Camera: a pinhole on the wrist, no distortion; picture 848 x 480 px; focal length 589.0 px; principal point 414.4 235.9 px. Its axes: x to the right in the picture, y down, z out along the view. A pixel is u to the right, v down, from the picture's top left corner.
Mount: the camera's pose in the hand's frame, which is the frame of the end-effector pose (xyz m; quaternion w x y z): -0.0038 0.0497 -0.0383 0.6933 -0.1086 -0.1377 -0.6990
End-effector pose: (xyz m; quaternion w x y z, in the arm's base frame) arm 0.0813 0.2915 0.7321 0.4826 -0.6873 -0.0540 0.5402
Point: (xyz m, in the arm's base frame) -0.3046 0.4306 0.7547
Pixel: 580 138
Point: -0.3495 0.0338 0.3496
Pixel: outside the picture
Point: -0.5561 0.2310 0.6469
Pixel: 283 24
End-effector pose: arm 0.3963 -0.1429 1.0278 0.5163 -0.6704 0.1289 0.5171
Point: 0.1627 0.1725 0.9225
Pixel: 571 412
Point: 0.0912 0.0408 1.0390
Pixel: 494 147
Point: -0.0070 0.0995 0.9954
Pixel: 438 191
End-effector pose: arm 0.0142 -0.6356 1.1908 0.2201 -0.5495 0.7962 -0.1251
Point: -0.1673 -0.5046 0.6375
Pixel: 178 314
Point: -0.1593 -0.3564 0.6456
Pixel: 148 163
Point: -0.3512 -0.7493 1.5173
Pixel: behind the camera
